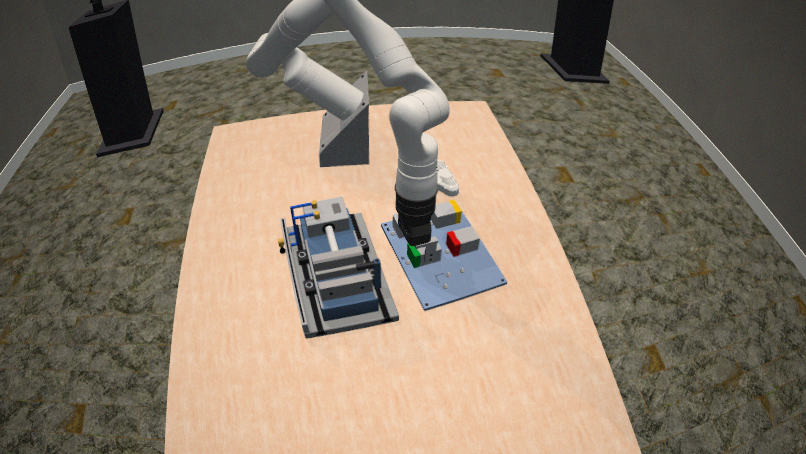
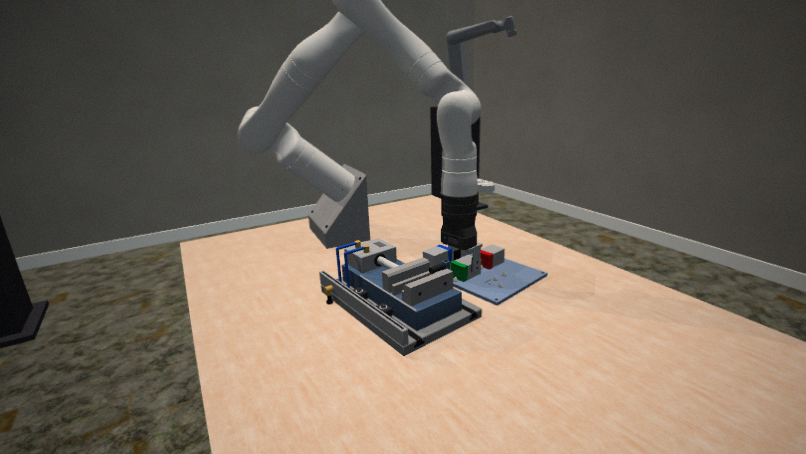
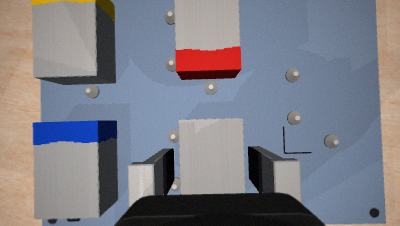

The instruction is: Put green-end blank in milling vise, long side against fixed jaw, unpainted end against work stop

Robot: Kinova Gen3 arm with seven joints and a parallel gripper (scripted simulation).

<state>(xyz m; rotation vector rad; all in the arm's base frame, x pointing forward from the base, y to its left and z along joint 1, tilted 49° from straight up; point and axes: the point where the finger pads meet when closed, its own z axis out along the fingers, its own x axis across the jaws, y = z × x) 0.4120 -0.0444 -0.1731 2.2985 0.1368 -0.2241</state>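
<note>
Now: the green-ended blank 20 mm below my hand. From my hand the other things lie so: blue plate (10 mm behind, 40 mm to the left, 40 mm below); then red-ended blank (20 mm behind, 90 mm to the left, 20 mm below); then blue-ended blank (90 mm behind, 10 mm to the right, 20 mm below).
</note>
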